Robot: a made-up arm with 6 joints. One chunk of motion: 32 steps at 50 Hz.
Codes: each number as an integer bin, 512 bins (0 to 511) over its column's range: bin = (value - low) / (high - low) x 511, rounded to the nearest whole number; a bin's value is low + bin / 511 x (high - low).
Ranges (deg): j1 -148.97..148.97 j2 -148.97..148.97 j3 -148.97..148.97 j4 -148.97..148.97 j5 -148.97..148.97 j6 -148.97..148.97
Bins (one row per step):
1: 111 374 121 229 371 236
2: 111 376 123 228 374 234
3: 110 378 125 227 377 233
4: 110 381 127 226 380 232
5: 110 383 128 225 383 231
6: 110 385 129 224 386 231
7: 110 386 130 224 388 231
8: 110 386 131 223 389 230
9: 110 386 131 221 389 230
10: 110 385 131 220 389 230
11: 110 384 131 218 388 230
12: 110 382 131 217 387 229
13: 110 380 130 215 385 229
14: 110 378 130 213 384 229
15: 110 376 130 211 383 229
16: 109 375 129 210 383 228
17: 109 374 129 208 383 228
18: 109 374 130 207 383 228
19: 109 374 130 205 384 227
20: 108 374 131 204 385 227
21: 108 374 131 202 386 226
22: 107 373 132 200 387 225
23: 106 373 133 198 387 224
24: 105 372 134 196 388 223
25: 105 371 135 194 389 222
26: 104 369 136 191 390 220
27: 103 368 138 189 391 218
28: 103 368 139 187 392 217
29: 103 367 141 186 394 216
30: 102 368 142 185 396 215
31: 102 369 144 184 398 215
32: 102 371 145 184 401 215
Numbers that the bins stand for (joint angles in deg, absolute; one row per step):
1: -84.25 69.09 -78.42 -15.45 67.34 -11.37
2: -84.25 70.26 -77.25 -16.03 69.09 -12.54
3: -84.83 71.42 -76.09 -16.62 70.84 -13.12
4: -84.83 73.17 -74.92 -17.20 72.59 -13.70
5: -84.83 74.34 -74.34 -17.78 74.34 -14.28
6: -84.83 75.51 -73.76 -18.37 76.09 -14.28
7: -84.83 76.09 -73.17 -18.37 77.25 -14.28
8: -84.83 76.09 -72.59 -18.95 77.84 -14.87
9: -84.83 76.09 -72.59 -20.12 77.84 -14.87
10: -84.83 75.51 -72.59 -20.70 77.84 -14.87
11: -84.83 74.92 -72.59 -21.86 77.25 -14.87
12: -84.83 73.76 -72.59 -22.45 76.67 -15.45
13: -84.83 72.59 -73.17 -23.61 75.51 -15.45
14: -84.83 71.42 -73.17 -24.78 74.92 -15.45
15: -84.83 70.26 -73.17 -25.95 74.34 -15.45
16: -85.42 69.67 -73.76 -26.53 74.34 -16.03
17: -85.42 69.09 -73.76 -27.70 74.34 -16.03
18: -85.42 69.09 -73.17 -28.28 74.34 -16.03
19: -85.42 69.09 -73.17 -29.44 74.92 -16.62
20: -86.00 69.09 -72.59 -30.03 75.51 -16.62
21: -86.00 69.09 -72.59 -31.19 76.09 -17.20
22: -86.58 68.51 -72.01 -32.36 76.67 -17.78
23: -87.17 68.51 -71.42 -33.53 76.67 -18.37
24: -87.75 67.93 -70.84 -34.69 77.25 -18.95
25: -87.75 67.34 -70.26 -35.86 77.84 -19.53
26: -88.33 66.18 -69.67 -37.61 78.42 -20.70
27: -88.92 65.59 -68.51 -38.77 79.00 -21.86
28: -88.92 65.59 -67.93 -39.94 79.59 -22.45
29: -88.92 65.01 -66.76 -40.52 80.75 -23.03
30: -89.50 65.59 -66.18 -41.11 81.92 -23.61
31: -89.50 66.18 -65.01 -41.69 83.09 -23.61
32: -89.50 67.34 -64.43 -41.69 84.83 -23.61

